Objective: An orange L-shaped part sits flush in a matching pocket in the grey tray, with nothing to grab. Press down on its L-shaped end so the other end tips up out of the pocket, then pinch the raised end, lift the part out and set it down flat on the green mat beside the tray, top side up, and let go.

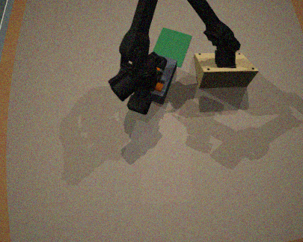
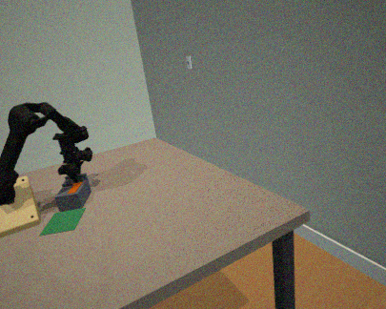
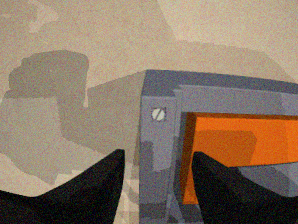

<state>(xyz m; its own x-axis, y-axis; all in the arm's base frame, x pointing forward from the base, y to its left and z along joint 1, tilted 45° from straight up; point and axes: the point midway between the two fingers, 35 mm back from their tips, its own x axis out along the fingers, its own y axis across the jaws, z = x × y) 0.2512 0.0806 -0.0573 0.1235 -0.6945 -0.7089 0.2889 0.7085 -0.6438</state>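
My gripper tip is 5 cm to the left of the orange l-shaped part, 2 cm past it and 1 cm above it. From my gripper tip the other things lie so: green mat (21 cm to the right, 8 cm below, 7 cm behind).
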